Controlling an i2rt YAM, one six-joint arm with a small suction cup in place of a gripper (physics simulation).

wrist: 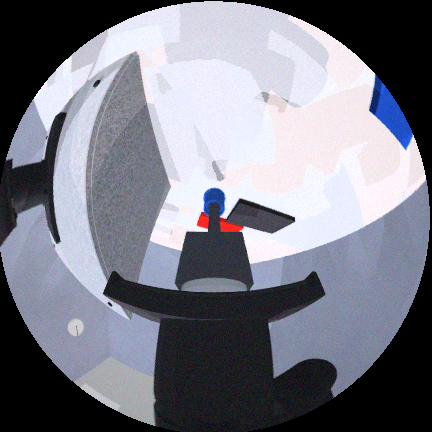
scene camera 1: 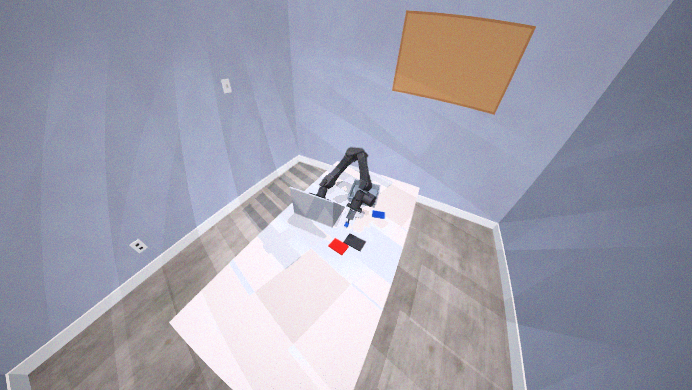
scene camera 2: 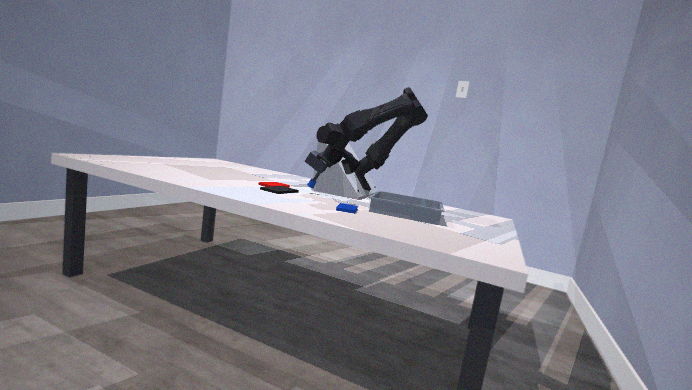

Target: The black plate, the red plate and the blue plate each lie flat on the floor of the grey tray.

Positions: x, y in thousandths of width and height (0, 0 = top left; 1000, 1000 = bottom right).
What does the grey tray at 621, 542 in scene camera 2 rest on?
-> The table.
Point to a black plate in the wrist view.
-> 568, 494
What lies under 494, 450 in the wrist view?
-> The suction cup.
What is the suction cup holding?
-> Nothing.
